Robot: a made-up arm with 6 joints. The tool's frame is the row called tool.
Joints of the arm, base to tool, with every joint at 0 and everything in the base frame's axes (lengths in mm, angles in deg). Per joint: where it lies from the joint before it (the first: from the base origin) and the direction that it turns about. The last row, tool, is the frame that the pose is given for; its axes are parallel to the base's.
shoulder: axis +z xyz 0 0 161
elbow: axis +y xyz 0 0 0
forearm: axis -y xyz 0 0 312
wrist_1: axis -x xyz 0 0 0
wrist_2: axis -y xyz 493 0 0
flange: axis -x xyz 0 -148 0
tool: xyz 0 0 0
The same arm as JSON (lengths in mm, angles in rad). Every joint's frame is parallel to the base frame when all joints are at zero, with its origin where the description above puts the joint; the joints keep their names.
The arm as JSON. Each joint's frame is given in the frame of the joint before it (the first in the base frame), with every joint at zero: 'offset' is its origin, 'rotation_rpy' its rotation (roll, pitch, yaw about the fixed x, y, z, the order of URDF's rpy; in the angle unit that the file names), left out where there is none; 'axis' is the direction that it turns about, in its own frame. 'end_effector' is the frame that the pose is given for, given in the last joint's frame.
{"length_unit": "mm", "angle_unit": "rad", "chain": [{"id": "shoulder", "offset": [0.0, 0.0, 161.0], "axis": "+z"}, {"id": "elbow", "offset": [0.0, 0.0, 0.0], "axis": "+y"}, {"id": "forearm", "offset": [0.0, 0.0, 312.0], "axis": "-y"}, {"id": "wrist_1", "offset": [0.0, 0.0, 0.0], "axis": "-x"}, {"id": "wrist_2", "offset": [493.0, 0.0, 0.0], "axis": "-y"}, {"id": "flange", "offset": [0.0, -148.0, 0.0], "axis": "-x"}], "end_effector": {"offset": [0.0, 0.0, 0.0]}}
